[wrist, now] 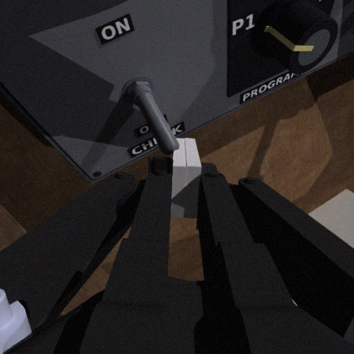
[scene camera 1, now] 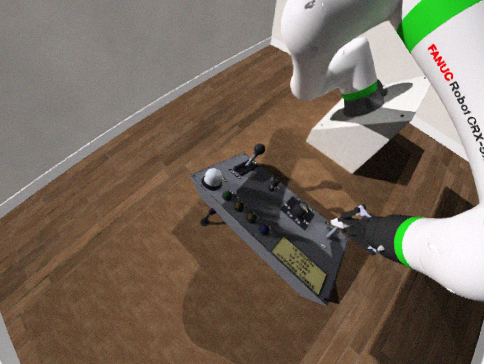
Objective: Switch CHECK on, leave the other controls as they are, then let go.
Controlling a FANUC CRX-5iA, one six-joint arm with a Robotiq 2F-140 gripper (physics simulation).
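Seen in the pictures: gripper, fingertip midpoint: (scene camera 1: 335,221); arm's base, link origin: (scene camera 1: 363,107).
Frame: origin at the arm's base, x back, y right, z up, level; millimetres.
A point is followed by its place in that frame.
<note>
The CHECK switch (scene camera 1: 332,231) @[x -477, y -186, z -76 mm] (wrist: 157,117) is a grey toggle lever at the right end of the dark grey control panel (scene camera 1: 324,245) @[x -530, y -191, z -76 mm] (wrist: 55,100). In the wrist view its lever leans down over the OFF label, away from the ON label (wrist: 115,29). My gripper (scene camera 1: 336,223) @[x -432, y -178, z -94 mm] (wrist: 183,156) is shut and empty, its pale fingertips pressed together. In the wrist view the fingertips are right beside the lever's tip, on its lower right; whether they touch cannot be told.
The PROGRAM knob (scene camera 1: 302,209) @[x -494, y -72, z -61 mm] (wrist: 300,37) sits beside the switch. Farther along stand a small toggle (scene camera 1: 273,184) @[x -491, y 51, z -65 mm], a black-balled lever (scene camera 1: 258,149) @[x -440, y 169, z -35 mm], a white dome (scene camera 1: 213,177) @[x -638, y 170, z 23 mm] and several coloured buttons. A yellow label plate (scene camera 1: 300,265) @[x -639, y -159, z -19 mm] lies near the front edge. A lever sticks out at the side.
</note>
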